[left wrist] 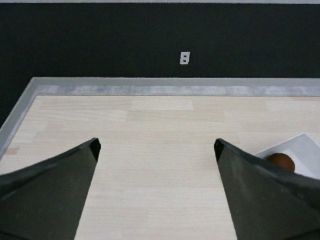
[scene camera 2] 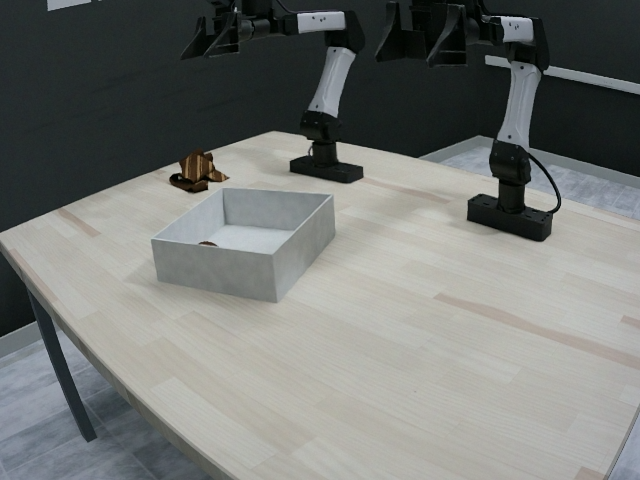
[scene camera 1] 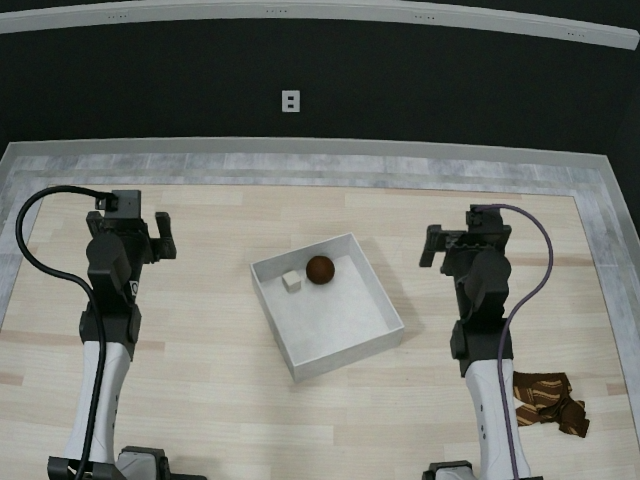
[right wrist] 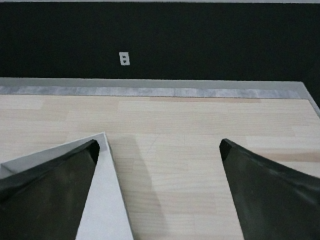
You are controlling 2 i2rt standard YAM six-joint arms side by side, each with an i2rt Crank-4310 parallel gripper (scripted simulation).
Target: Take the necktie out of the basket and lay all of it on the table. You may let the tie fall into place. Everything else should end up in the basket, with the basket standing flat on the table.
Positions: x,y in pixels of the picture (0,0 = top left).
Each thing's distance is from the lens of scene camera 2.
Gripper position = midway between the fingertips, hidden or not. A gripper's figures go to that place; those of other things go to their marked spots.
left gripper (scene camera 2: 400,61): 0.81 m
right gripper (scene camera 2: 191,57): 1.21 m
grey basket (scene camera 2: 247,224): 1.24 m
brown striped necktie (scene camera 2: 198,168): 1.58 m
The marked spots on the grey basket and the brown striped necktie are 0.39 m apart.
